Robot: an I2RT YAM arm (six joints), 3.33 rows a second.
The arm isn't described. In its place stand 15 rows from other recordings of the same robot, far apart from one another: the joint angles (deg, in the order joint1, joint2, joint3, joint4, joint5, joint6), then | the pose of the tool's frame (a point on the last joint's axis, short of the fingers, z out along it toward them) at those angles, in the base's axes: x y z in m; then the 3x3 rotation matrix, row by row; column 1 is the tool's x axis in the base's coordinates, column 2 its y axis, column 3 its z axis.
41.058, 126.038, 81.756, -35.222, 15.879, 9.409 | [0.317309, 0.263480, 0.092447], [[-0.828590, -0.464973, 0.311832], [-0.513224, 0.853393, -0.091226], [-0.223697, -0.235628, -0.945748]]
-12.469, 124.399, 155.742, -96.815, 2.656, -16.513 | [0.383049, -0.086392, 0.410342], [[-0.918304, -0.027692, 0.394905], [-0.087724, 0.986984, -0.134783], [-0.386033, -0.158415, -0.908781]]
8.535, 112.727, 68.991, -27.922, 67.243, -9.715 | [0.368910, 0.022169, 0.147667], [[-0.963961, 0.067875, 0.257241], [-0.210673, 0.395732, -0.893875], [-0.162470, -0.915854, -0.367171]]
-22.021, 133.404, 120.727, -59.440, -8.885, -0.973 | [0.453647, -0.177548, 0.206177], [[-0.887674, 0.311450, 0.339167], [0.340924, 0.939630, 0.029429], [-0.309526, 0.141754, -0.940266]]
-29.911, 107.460, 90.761, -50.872, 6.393, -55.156 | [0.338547, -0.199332, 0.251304], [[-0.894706, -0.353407, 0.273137], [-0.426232, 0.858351, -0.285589], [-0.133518, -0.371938, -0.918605]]
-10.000, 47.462, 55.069, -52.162, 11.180, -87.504 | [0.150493, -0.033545, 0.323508], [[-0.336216, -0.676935, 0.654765], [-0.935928, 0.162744, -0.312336], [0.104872, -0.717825, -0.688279]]
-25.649, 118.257, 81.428, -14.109, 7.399, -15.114 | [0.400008, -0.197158, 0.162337], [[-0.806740, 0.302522, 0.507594], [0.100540, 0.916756, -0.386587], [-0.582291, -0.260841, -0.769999]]
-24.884, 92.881, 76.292, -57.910, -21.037, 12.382 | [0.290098, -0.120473, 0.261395], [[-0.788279, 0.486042, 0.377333], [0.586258, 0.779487, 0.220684], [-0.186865, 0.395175, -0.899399]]
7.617, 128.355, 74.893, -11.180, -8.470, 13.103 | [0.420220, 0.061487, 0.060710], [[-0.916252, 0.014464, 0.400340], [0.103695, 0.973851, 0.202140], [-0.386948, 0.226725, -0.893793]]
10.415, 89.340, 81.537, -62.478, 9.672, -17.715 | [0.300707, 0.049190, 0.300969], [[-0.844686, -0.398367, 0.357503], [-0.460240, 0.881550, -0.105111], [-0.273284, -0.253323, -0.927978]]
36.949, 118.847, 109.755, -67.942, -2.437, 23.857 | [0.337426, 0.255693, 0.258499], [[-0.958236, -0.241232, 0.153591], [-0.215111, 0.961903, 0.168731], [-0.188443, 0.128645, -0.973622]]
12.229, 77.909, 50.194, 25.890, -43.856, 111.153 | [0.296877, 0.089583, 0.307644], [[-0.762398, 0.328368, 0.557605], [0.522871, -0.195082, 0.829789], [0.381255, 0.924185, -0.022964]]
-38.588, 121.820, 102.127, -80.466, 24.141, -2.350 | [0.296780, -0.255442, 0.206938], [[-0.789775, 0.480802, -0.380900], [0.582329, 0.782818, -0.219293], [0.192739, -0.395001, -0.898235]]
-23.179, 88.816, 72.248, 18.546, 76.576, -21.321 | [0.306920, -0.169080, 0.367931], [[-0.328584, 0.929129, -0.169563], [0.048867, -0.162566, -0.985487], [-0.943210, -0.332101, 0.008013]]
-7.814, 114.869, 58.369, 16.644, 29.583, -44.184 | [0.390779, -0.071367, 0.114572], [[-0.799386, -0.088478, 0.594268], [-0.502089, 0.641611, -0.579863], [-0.329984, -0.761910, -0.557319]]
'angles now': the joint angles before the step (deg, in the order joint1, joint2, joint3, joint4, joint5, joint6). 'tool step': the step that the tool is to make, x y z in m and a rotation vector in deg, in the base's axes. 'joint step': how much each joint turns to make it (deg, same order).
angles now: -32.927 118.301 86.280 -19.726 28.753 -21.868
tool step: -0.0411 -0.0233 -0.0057 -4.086 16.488 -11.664
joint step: -4.609 -0.004 -0.011 -10.377 14.602 -1.306
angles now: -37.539 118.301 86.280 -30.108 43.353 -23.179
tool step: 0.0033 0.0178 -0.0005 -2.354 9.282 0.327
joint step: 2.623 0.012 0.010 -4.915 7.650 -1.618
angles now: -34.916 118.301 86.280 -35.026 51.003 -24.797
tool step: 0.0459 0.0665 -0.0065 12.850 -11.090 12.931
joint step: 9.893 -0.008 -0.010 -0.145 -16.548 4.889
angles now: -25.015 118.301 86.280 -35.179 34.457 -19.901
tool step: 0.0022 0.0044 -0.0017 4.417 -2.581 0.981
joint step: 0.311 -0.002 0.009 -0.363 -4.959 1.580
